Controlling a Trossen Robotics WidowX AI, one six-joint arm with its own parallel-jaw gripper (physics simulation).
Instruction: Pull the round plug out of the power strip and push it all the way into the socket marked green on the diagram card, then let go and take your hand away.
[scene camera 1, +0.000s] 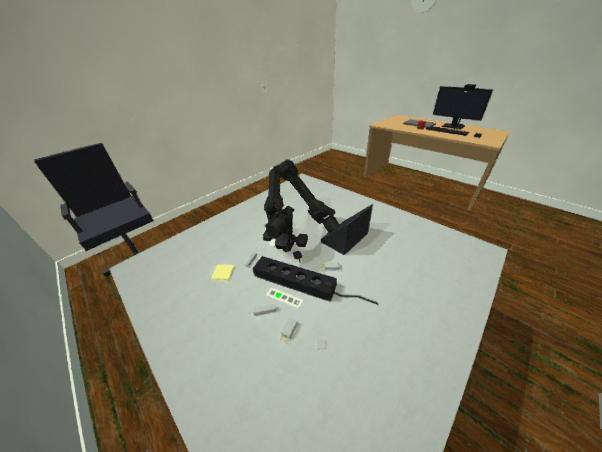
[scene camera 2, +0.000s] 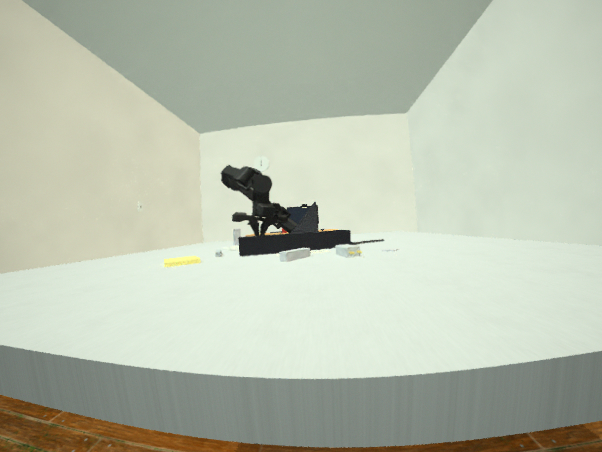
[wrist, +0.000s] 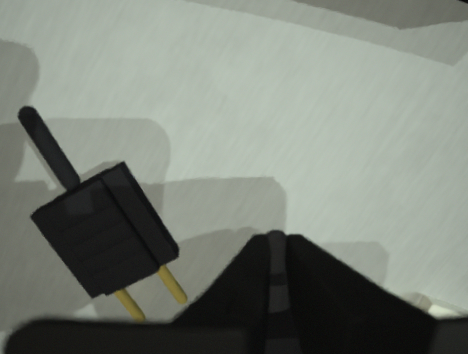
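Where they show: gripper, fingertip midpoint: (scene camera 1: 285, 251) (wrist: 276, 248); arm's base, origin of the base link: (scene camera 1: 334, 229) (scene camera 2: 294, 229).
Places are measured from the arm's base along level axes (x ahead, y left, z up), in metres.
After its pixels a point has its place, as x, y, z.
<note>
The black power strip (scene camera 1: 294, 280) @[0.345, 0.034, -0.007] (scene camera 2: 295, 243) @[0.360, 0.008, -0.033] lies on the table; no plug shows in its round sockets. The diagram card (scene camera 1: 284, 297) @[0.402, 0.028, -0.055] lies in front of it, with the second mark from the left in green. My gripper (scene camera 2: 258, 231) @[0.226, -0.119, -0.035] (wrist: 276, 248) @[0.226, -0.119, -0.035] is low behind the strip, in the wrist view shut on a thin dark round stub, the cable end of the round plug (wrist: 276, 255) @[0.225, -0.119, -0.033]. The plug's body is hidden behind the fingers, and scene camera 1 does not show the fingertips clearly. I cannot tell whether the plug touches the table.
A black flat plug (scene camera 1: 297, 255) @[0.209, -0.064, -0.043] (wrist: 100, 230) @[0.206, -0.068, -0.043] lies left of my fingers in the wrist view. A white plug (scene camera 1: 331, 266) @[0.183, 0.097, -0.034], a grey adapter (scene camera 1: 289, 328) @[0.490, 0.130, -0.034], a grey bar (scene camera 1: 265, 311) @[0.491, 0.019, -0.042] and a yellow pad (scene camera 1: 223, 272) @[0.470, -0.258, -0.047] (scene camera 2: 182, 261) @[0.500, -0.245, -0.048] lie around the strip. A black laptop (scene camera 1: 352, 232) @[0.027, 0.103, 0.047] stands behind.
</note>
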